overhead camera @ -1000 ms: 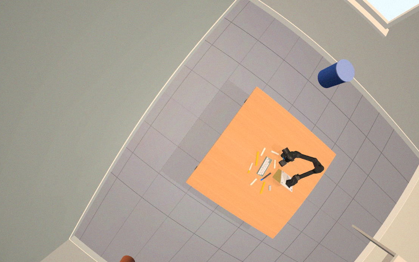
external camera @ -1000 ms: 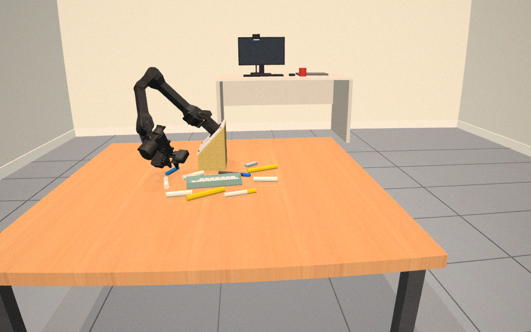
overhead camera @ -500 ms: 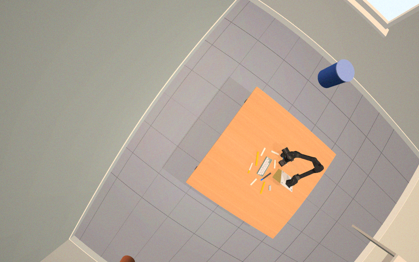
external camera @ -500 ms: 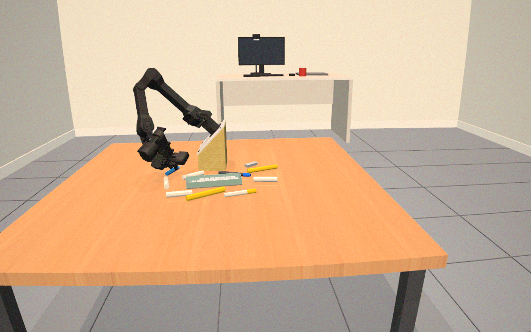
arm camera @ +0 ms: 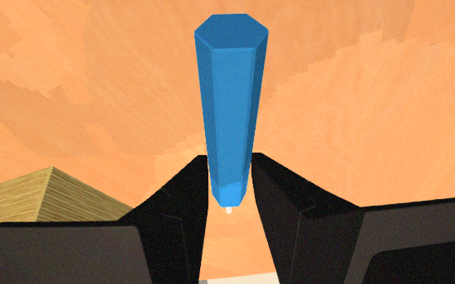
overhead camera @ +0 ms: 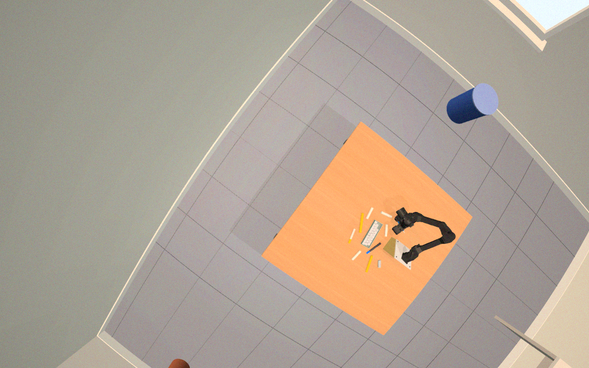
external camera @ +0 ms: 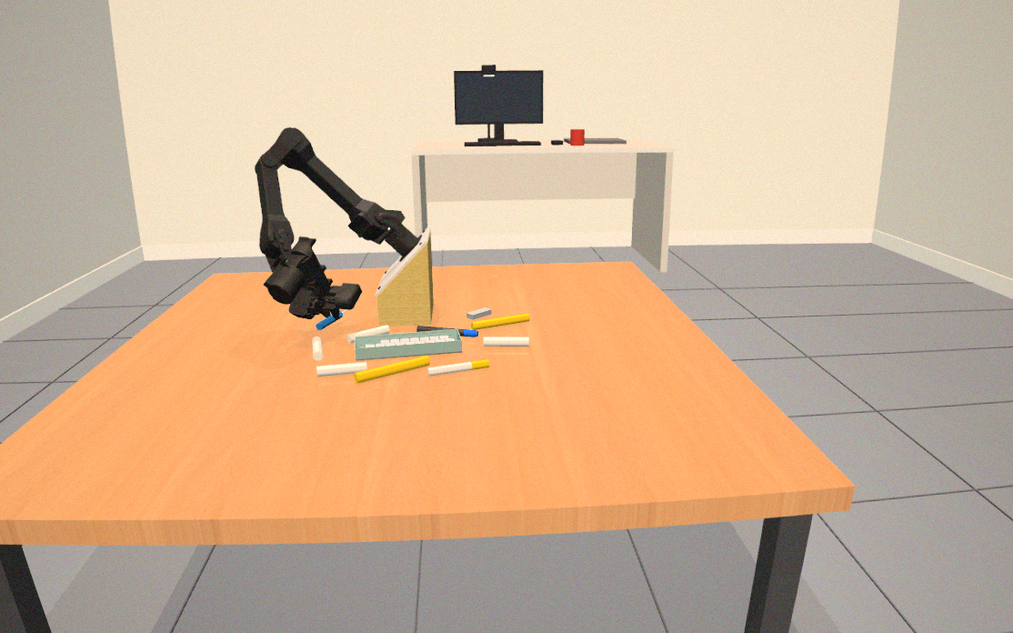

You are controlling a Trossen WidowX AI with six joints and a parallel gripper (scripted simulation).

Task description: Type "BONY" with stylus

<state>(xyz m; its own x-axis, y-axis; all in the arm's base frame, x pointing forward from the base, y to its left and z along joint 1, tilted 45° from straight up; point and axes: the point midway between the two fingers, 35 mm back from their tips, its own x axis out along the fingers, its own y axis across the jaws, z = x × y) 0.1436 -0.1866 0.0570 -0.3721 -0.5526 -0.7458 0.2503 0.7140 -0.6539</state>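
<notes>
Right now my gripper tip is 14 cm short of the N key, 16 cm to the right of it and 1 cm above it. The rest, counted from my gripper tip: blue-capped dark pen 5 cm ahead, 30 cm to the left, 1 cm below; then blue stylus 2 cm behind; then D key 16 cm ahead, 15 cm to the left, 1 cm below.
</notes>
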